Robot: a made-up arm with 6 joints. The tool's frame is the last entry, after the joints. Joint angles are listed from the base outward. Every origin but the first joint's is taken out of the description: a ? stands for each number. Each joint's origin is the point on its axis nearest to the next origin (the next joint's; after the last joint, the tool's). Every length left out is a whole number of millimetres.
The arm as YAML. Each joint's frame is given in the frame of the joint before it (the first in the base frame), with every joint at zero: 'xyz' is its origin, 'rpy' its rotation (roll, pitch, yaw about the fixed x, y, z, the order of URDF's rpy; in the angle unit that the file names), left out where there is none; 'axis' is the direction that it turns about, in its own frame. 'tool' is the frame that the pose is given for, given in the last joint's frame.
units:
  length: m
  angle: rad
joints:
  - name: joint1
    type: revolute
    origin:
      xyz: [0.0, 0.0, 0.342]
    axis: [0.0, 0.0, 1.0]
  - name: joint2
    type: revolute
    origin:
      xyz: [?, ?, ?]
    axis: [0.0, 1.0, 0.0]
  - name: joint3
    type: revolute
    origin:
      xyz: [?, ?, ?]
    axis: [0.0, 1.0, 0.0]
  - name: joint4
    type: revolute
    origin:
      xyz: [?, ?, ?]
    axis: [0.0, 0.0, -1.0]
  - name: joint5
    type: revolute
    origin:
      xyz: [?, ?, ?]
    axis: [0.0, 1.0, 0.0]
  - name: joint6
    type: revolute
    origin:
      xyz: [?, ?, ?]
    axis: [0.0, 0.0, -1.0]
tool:
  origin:
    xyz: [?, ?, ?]
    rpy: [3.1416, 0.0, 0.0]
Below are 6 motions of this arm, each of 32 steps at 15 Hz.
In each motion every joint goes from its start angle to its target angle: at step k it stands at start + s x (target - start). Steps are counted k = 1, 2, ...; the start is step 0. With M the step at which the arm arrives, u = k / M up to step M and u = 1 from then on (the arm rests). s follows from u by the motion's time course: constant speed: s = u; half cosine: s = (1 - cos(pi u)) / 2; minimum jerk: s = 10 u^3 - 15 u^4 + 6 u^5.
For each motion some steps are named. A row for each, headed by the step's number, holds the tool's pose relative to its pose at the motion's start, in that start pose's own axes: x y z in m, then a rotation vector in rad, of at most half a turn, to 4 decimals.
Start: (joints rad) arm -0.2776 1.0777 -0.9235 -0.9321 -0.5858 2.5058
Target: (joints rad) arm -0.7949 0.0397 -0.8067 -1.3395 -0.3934 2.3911
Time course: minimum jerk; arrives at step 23
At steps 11, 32:
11: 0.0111 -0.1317 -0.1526 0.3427 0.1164 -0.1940
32: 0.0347 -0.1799 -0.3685 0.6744 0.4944 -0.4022

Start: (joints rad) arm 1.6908 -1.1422 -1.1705 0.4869 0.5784 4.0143
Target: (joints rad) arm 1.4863 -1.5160 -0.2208 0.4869 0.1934 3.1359
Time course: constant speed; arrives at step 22
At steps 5, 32:
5: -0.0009 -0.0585 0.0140 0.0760 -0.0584 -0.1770
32: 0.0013 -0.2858 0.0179 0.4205 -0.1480 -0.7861

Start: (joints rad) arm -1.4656 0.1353 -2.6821 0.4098 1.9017 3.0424
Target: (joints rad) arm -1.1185 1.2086 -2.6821 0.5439 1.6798 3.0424
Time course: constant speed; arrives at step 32
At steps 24, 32:
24: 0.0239 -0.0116 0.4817 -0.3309 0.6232 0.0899
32: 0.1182 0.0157 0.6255 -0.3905 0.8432 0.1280

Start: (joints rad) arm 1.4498 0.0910 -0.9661 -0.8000 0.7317 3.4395
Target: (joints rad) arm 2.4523 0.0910 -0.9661 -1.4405 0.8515 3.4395
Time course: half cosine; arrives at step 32
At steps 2, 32:
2: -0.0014 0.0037 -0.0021 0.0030 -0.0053 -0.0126
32: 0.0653 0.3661 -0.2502 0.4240 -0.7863 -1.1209

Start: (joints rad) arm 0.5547 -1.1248 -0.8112 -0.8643 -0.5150 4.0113
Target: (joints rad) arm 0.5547 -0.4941 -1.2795 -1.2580 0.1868 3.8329
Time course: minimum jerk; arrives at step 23
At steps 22, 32:
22: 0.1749 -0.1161 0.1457 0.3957 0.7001 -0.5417
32: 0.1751 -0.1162 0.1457 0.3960 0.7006 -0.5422

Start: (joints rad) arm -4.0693 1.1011 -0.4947 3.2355 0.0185 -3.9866
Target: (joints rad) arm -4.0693 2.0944 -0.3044 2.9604 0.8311 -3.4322
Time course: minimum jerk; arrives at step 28
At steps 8, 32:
8: -0.0335 -0.0252 0.0248 0.0318 -0.0438 0.0397
32: -0.2332 -0.2121 0.0153 0.3215 -0.2440 0.3581

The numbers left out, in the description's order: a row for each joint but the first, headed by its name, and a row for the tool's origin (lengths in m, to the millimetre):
joint2: 0.0 0.0 0.0
joint3: 0.043 0.0 0.227
joint4: 0.076 0.0 -0.338
joint5: 0.0 0.0 0.0
joint6: 0.095 0.0 -0.121
tool: 0.0 0.0 0.0

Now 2 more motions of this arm.
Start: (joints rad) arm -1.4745 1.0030 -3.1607 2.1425 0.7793 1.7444
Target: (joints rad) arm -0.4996 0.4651 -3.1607 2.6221 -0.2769 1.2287
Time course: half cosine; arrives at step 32
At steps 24, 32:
24: -0.0234 0.3545 0.1225 0.1010 -0.2154 0.5183
32: -0.0391 0.4102 0.1101 0.1043 -0.1476 0.6379

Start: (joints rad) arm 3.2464 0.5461 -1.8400 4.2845 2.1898 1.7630
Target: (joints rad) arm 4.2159 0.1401 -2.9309 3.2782 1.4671 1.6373
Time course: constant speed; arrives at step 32
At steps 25, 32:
25: 0.4886 0.3324 0.1919 0.1676 -0.0637 1.2859
32: 0.4684 0.4159 0.3314 0.0215 -0.1205 1.4323

